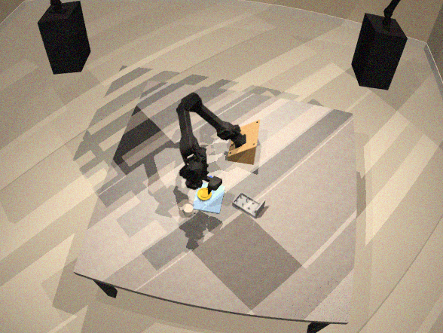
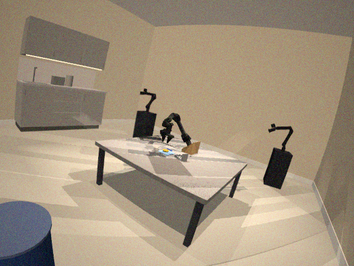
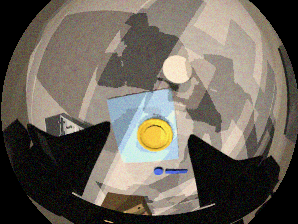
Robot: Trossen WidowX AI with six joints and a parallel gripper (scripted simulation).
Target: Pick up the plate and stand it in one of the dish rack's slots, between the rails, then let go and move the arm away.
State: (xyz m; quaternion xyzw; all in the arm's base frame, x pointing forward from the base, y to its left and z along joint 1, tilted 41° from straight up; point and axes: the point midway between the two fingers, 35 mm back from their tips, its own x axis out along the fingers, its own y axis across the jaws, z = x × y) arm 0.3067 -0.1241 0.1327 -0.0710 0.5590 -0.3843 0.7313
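The yellow plate is 9 cm below my gripper tip, 4 cm behind it and 1 cm to the left of it. Also, from my gripper tip: blue mat: 11 cm below, 3 cm to the left, 3 cm behind; then blue spoon: 15 cm behind, 10 cm below, 2 cm to the left; then white cup: 8 cm below, 6 cm to the right, 6 cm ahead.
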